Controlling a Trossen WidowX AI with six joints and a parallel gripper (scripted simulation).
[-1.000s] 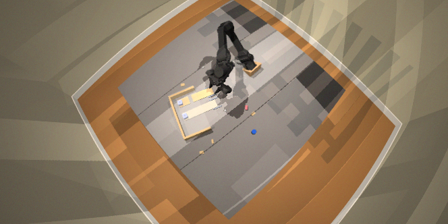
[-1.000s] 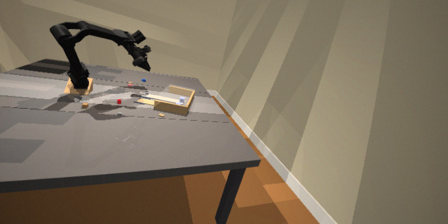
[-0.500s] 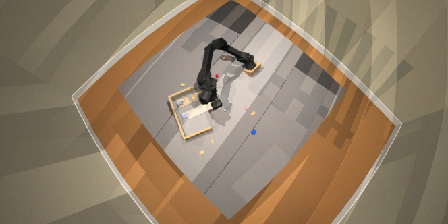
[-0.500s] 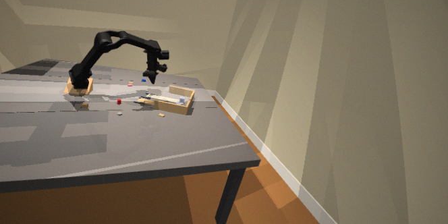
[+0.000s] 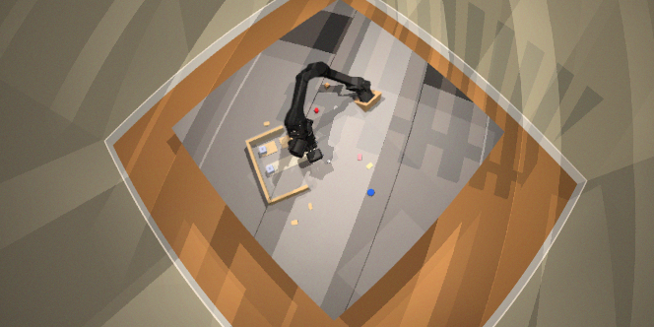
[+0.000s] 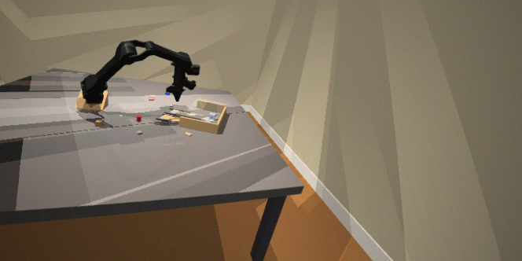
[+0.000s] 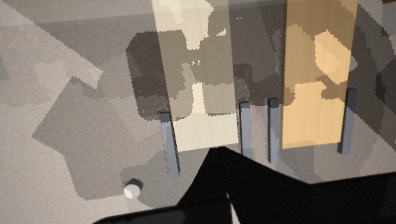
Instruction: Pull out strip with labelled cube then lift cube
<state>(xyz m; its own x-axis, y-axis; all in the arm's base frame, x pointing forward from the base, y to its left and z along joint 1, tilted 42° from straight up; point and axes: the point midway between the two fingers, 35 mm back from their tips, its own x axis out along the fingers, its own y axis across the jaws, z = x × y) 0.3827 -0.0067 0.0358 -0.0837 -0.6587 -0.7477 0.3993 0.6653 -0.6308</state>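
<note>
Right now my gripper tip is 9 cm short of the strip, 4 cm to the left of it and 7 cm above it. The rest, counted from my gripper tip: blue piece 4 cm behind, 33 cm to the left, 6 cm below; red cylinder 18 cm behind, 12 cm to the right, 6 cm below; pink block 13 cm behind, 19 cm to the left, 6 cm below.
</note>
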